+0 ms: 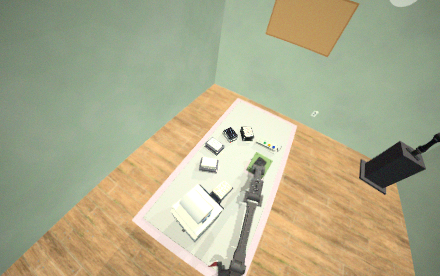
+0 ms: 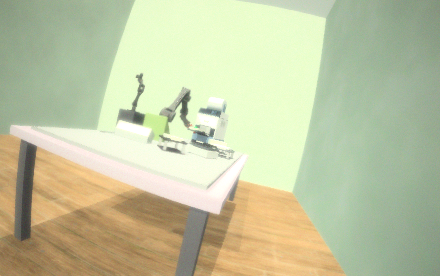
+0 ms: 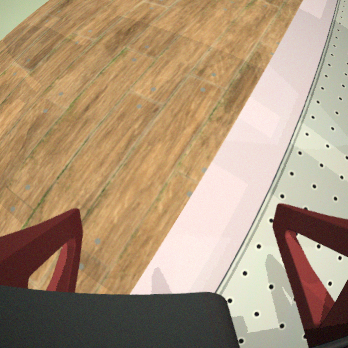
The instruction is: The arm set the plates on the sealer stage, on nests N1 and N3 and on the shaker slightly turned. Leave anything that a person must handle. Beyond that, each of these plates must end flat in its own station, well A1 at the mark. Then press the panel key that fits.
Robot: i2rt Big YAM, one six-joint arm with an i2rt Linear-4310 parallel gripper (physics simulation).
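My gripper (image 1: 215, 265) (image 2: 189, 125) (image 3: 180, 218) is open and empty, near the table's edge at the sealer end, above the table. The white sealer (image 1: 196, 212) (image 2: 211, 124) stands on the table; a pale plate (image 1: 222, 189) lies on its stage. Apart from it stand a white-topped plate (image 1: 209, 163), another white-topped plate (image 1: 215, 145), a dark plate (image 1: 230, 133) and a pale plate on a black base (image 1: 248, 132). Nest labels, A1 marks and small turns are too small to read. The key panel (image 1: 269, 145) (image 2: 134, 131) has green, yellow and blue keys.
The arm's base stands on a green mat (image 1: 267, 171) beside the panel. The table has a pink rim (image 1: 175, 254) (image 2: 125, 174) (image 3: 235, 165) around a perforated top. A black pedestal (image 1: 395, 167) with another arm stands off the table.
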